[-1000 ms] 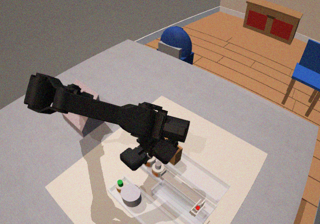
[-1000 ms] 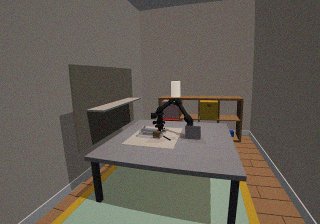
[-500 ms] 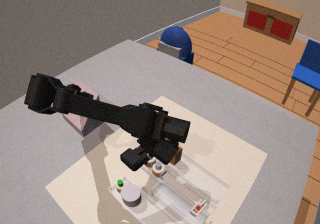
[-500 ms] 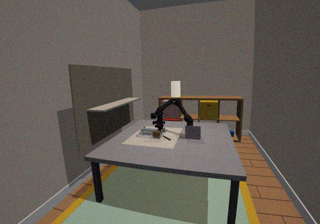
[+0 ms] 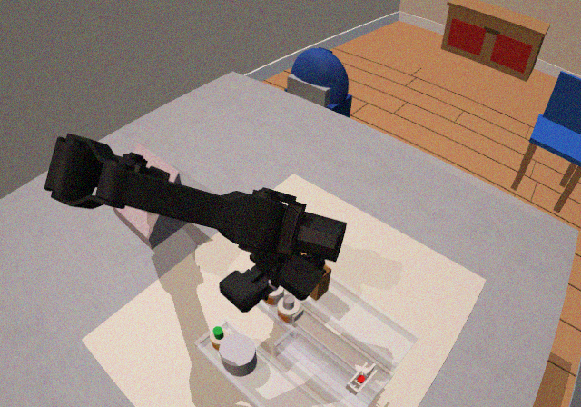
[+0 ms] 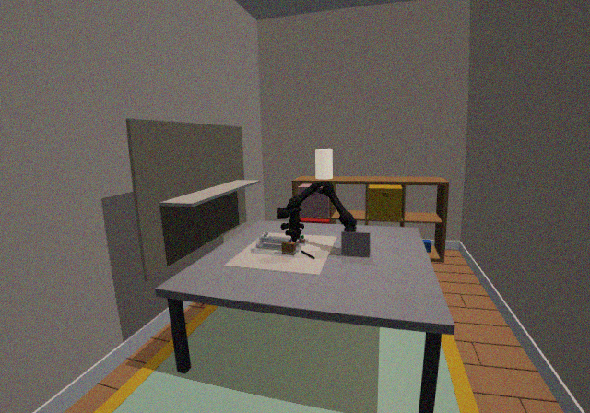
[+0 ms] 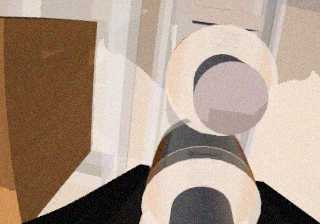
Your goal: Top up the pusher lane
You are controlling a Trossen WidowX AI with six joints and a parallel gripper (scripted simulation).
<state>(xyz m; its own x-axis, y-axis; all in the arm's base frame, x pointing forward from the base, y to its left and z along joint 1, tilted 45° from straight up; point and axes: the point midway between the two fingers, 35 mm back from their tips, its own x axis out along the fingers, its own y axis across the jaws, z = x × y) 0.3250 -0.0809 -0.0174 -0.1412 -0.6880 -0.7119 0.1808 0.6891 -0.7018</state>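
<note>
Right now my gripper tip is 30 mm short of the brown box, 70 mm to the right of it and 10 mm above it. The rest, counted from my gripper tip: red dot (210 mm ahead, 80 mm to the right, 20 mm above); black stick (80 mm behind, 90 mm to the left, 40 mm below); grey cylinder (20 mm ahead, 130 mm to the right, 20 mm below).
</note>
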